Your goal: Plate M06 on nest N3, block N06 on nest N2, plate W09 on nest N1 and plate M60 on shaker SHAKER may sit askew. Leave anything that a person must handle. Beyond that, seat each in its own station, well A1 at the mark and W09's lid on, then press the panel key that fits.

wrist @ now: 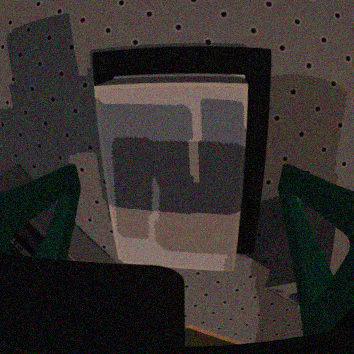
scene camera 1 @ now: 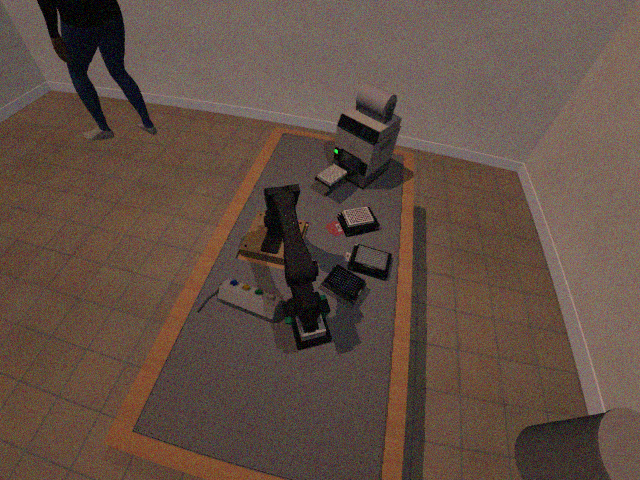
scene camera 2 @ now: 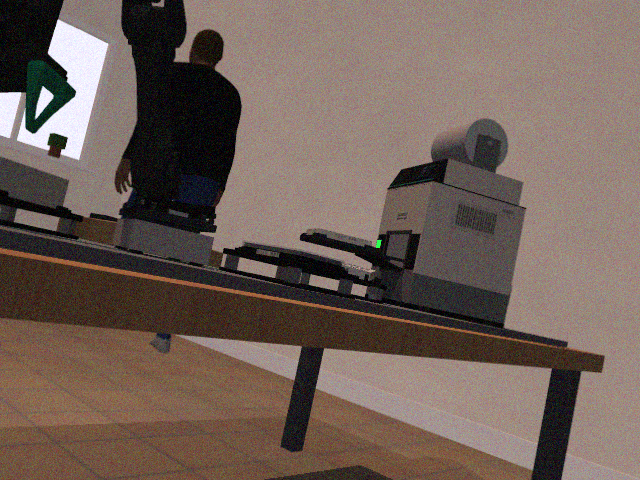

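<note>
My gripper point(scene camera 1: 307, 311) point(wrist: 179, 175) is open, its green fingers either side of and above a smooth pale block point(scene camera 2: 33, 183) point(wrist: 220, 120). The block lies on a black nest point(scene camera 1: 312, 345) point(wrist: 180, 62); in the wrist view more nest rim shows at the top and right than at the left. A dark gridded plate point(scene camera 1: 343, 281) sits at an angle on what looks like the shaker point(scene camera 2: 165, 241). A greyish, smooth-topped plate point(scene camera 1: 371, 256) and a white welled plate point(scene camera 1: 357, 217) sit on black nests. A white plate point(scene camera 1: 331, 175) lies on the instrument's tray. Labels and A1 marks are unreadable.
The key panel point(scene camera 1: 248, 299) has blue, yellow and green keys; its right end is partly hidden. The instrument point(scene camera 1: 368, 142) point(scene camera 2: 465, 242) shows a green light. A red card point(scene camera 1: 333, 228) lies beside the white plate's nest. A person point(scene camera 1: 93, 51) point(scene camera 2: 206, 118) stands beyond the table.
</note>
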